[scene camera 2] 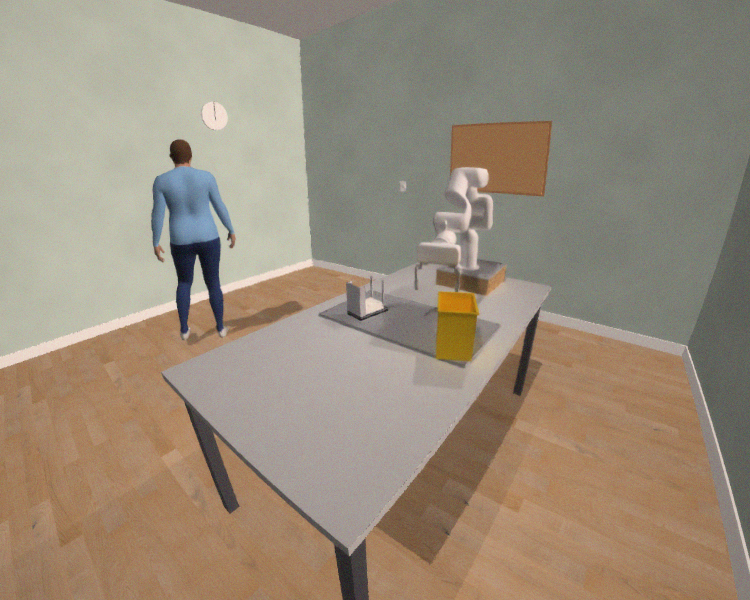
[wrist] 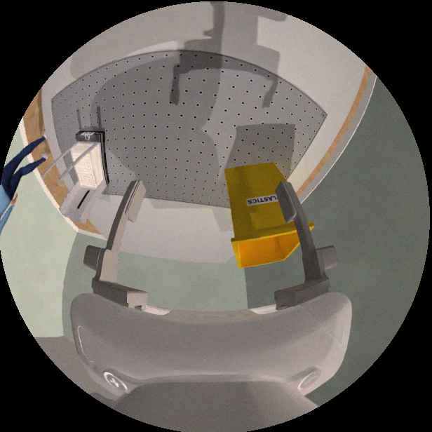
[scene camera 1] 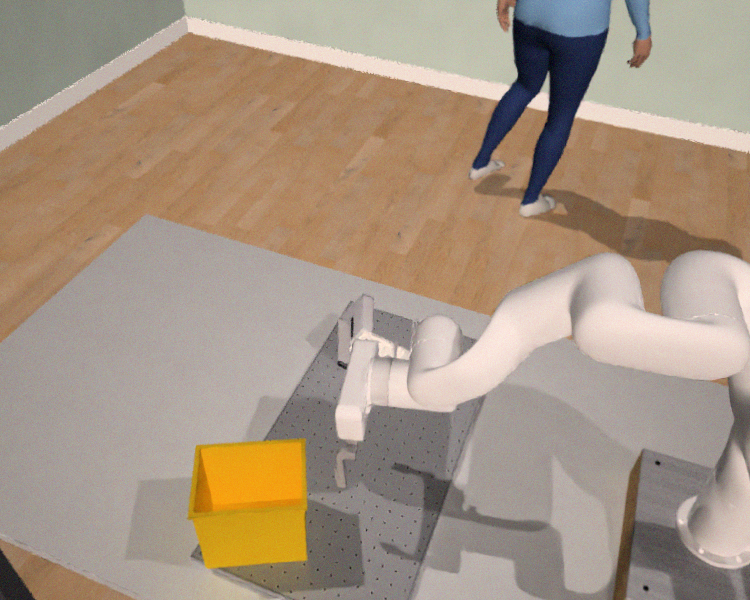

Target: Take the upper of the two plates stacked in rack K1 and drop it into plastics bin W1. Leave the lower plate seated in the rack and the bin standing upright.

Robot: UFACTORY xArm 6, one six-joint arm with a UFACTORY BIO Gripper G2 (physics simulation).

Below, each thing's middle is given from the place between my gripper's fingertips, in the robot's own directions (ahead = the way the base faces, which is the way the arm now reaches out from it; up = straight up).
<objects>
I see the yellow plastics bin W1 (scene camera 1: 248,501) 130 mm to the left of my hand, 130 mm ahead of it and 60 mm below it.
</objects>
